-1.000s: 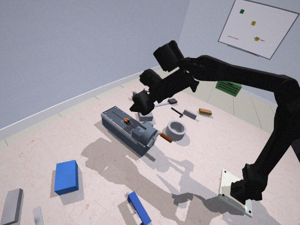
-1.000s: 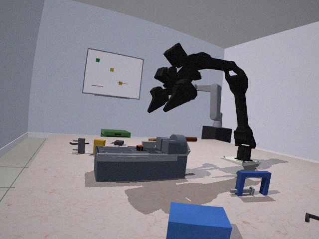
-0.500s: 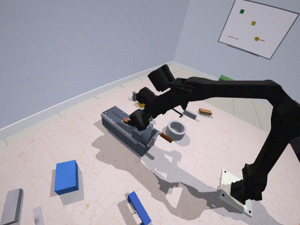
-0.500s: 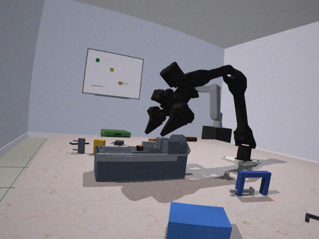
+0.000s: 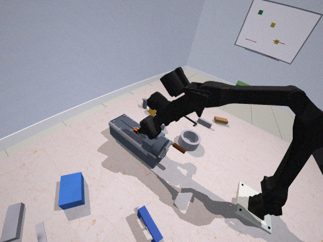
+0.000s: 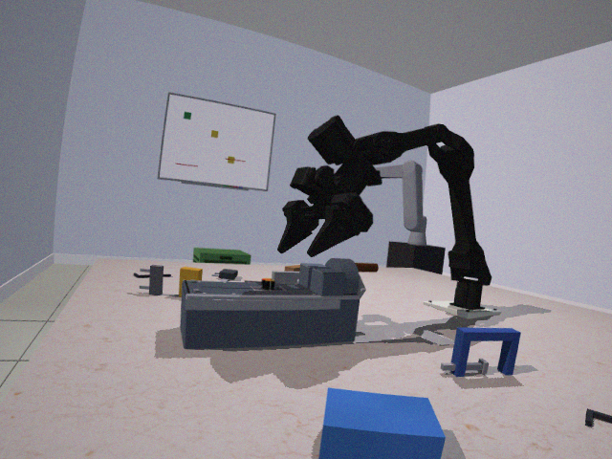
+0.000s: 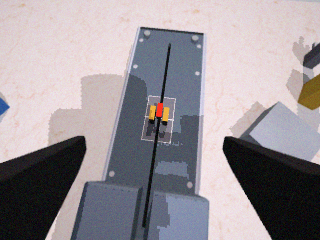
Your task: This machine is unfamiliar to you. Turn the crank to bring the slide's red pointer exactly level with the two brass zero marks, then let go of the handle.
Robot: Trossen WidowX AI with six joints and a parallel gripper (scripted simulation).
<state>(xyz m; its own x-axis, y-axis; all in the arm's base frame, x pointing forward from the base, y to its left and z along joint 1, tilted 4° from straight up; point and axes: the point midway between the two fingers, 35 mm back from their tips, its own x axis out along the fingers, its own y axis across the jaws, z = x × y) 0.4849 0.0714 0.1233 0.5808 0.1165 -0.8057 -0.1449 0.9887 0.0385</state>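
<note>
The brown crank handle lies 15 cm behind my gripper tip, 2 cm to the right of it and 2 cm below it. From my gripper tip the other things lie so: red pointer: 5 cm below, 4 cm ahead; yellow block: 23 cm to the right, 13 cm ahead, 10 cm below; grey block: 16 cm to the right, 11 cm below, 5 cm ahead.
</note>
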